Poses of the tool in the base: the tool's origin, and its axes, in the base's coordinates. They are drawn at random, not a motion.
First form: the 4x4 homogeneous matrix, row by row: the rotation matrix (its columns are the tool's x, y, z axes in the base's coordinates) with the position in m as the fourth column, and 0 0 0 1 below. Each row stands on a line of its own.
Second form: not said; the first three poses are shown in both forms.
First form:
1:
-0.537 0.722 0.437 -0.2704
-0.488 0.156 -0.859 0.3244
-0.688 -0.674 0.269 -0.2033
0 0 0 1
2:
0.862 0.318 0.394 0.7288
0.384 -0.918 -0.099 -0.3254
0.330 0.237 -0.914 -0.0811
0 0 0 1
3:
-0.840 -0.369 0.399 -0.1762
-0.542 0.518 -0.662 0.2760
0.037 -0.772 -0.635 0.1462
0 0 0 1
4:
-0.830 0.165 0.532 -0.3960
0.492 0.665 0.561 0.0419
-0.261 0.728 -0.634 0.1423
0 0 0 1
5:
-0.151 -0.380 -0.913 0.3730
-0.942 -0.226 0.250 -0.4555
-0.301 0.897 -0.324 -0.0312
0 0 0 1
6:
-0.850 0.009 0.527 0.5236
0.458 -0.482 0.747 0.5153
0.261 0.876 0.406 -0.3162
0 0 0 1
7:
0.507 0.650 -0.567 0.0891
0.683 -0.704 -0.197 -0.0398
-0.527 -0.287 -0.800 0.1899
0 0 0 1
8:
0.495 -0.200 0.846 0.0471
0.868 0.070 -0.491 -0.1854
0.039 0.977 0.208 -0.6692
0 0 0 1
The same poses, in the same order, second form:
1: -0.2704 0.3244 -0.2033; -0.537 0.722 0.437; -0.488 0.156 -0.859; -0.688 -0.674 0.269
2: 0.7288 -0.3254 -0.0811; 0.862 0.318 0.394; 0.384 -0.918 -0.099; 0.330 0.237 -0.914
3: -0.1762 0.2760 0.1462; -0.840 -0.369 0.399; -0.542 0.518 -0.662; 0.037 -0.772 -0.635
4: -0.3960 0.0419 0.1423; -0.830 0.165 0.532; 0.492 0.665 0.561; -0.261 0.728 -0.634
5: 0.3730 -0.4555 -0.0312; -0.151 -0.380 -0.913; -0.942 -0.226 0.250; -0.301 0.897 -0.324
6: 0.5236 0.5153 -0.3162; -0.850 0.009 0.527; 0.458 -0.482 0.747; 0.261 0.876 0.406
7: 0.0891 -0.0398 0.1899; 0.507 0.650 -0.567; 0.683 -0.704 -0.197; -0.527 -0.287 -0.800
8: 0.0471 -0.1854 -0.6692; 0.495 -0.200 0.846; 0.868 0.070 -0.491; 0.039 0.977 0.208
